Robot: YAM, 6 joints.
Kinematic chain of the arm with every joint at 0, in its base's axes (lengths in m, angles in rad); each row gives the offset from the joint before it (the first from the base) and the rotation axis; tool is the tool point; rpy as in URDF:
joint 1: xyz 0 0 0.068 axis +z
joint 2: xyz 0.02 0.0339 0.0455 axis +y
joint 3: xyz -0.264 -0.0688 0 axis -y
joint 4: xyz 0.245 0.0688 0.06 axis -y
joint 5: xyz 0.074 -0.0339 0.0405 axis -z
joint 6: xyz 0.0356 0 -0.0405 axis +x
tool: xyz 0 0 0 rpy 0 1.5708 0
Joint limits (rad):
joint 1: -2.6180..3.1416
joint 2: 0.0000..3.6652
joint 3: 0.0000..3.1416
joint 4: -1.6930..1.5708
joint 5: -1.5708..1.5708
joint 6: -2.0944..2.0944
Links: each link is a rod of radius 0.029 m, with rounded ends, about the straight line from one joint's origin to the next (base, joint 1, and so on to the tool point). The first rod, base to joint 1, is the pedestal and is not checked.
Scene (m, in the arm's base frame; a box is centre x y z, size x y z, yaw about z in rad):
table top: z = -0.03
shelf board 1: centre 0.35 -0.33 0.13 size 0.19 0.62 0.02 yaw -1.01
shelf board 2: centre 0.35 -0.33 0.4 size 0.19 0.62 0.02 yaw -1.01
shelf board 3: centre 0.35 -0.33 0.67 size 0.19 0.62 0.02 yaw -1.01
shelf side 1: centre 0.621 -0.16 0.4 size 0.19 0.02 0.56 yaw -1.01
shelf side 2: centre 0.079 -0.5 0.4 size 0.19 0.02 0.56 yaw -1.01
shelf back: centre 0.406 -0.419 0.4 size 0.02 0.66 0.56 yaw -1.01
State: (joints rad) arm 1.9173 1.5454 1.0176 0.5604 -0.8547 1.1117
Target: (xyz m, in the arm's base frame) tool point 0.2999 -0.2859 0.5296
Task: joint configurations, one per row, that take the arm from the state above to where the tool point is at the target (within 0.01 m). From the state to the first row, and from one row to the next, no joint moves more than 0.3 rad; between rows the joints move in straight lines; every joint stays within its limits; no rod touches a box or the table.
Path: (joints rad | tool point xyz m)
1: 1.6454 1.5794 1.1187 0.5634 -0.8174 1.1117 | -0.0532 0.3633 0.3324
2: 1.3736 1.6134 1.2198 0.5664 -0.7800 1.1117 | 0.0496 0.3759 0.3558
3: 1.1017 1.6474 1.3209 0.5693 -0.7427 1.1117 | 0.1543 0.3577 0.3791
4: 0.8299 1.6814 1.4221 0.5723 -0.7053 1.1117 | 0.2513 0.3089 0.4022
5: 0.5580 1.7154 1.5232 0.5753 -0.6680 1.1117 | 0.3315 0.2329 0.4249
6: 0.2861 1.7494 1.6243 0.5783 -0.6307 1.1117 | 0.3873 0.1358 0.4473
7: 0.0143 1.7834 1.7254 0.5812 -0.5933 1.1117 | 0.4131 0.0258 0.4690
8: -0.2576 1.8174 1.8265 0.5842 -0.5560 1.1117 | 0.4064 -0.0876 0.4900
9: -0.5294 1.8514 1.9276 0.5872 -0.5187 1.1117 | 0.3675 -0.1946 0.5103
10: -0.8013 1.8854 2.0288 0.5902 -0.4813 1.1117 | 0.2999 -0.2859 0.5296

